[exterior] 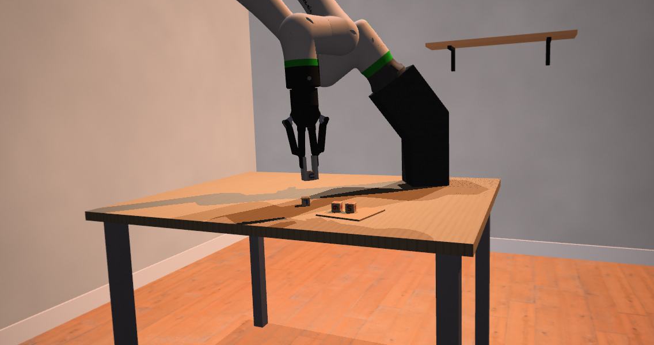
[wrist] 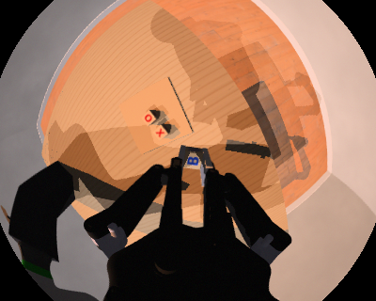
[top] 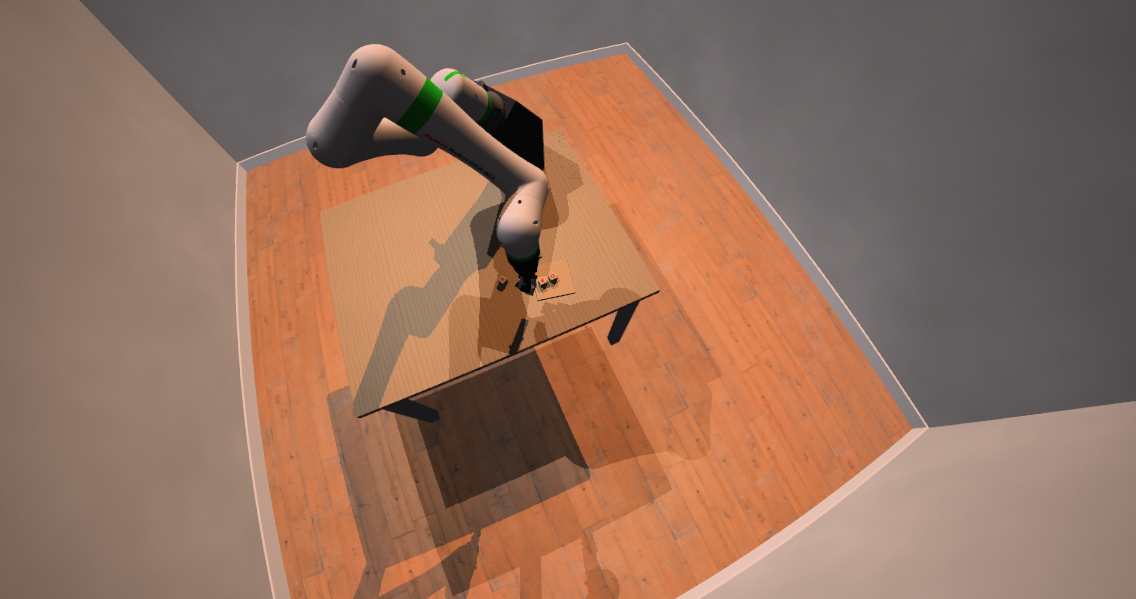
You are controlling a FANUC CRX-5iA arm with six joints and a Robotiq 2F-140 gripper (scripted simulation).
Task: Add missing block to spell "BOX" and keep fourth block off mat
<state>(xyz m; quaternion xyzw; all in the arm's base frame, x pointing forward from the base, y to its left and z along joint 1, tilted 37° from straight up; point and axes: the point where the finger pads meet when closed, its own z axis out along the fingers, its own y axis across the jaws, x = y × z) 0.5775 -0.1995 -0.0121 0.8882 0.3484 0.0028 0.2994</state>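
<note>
My gripper is now 3 cm past the thin mat, 11 cm to the right of it and 13 cm above it.
</note>
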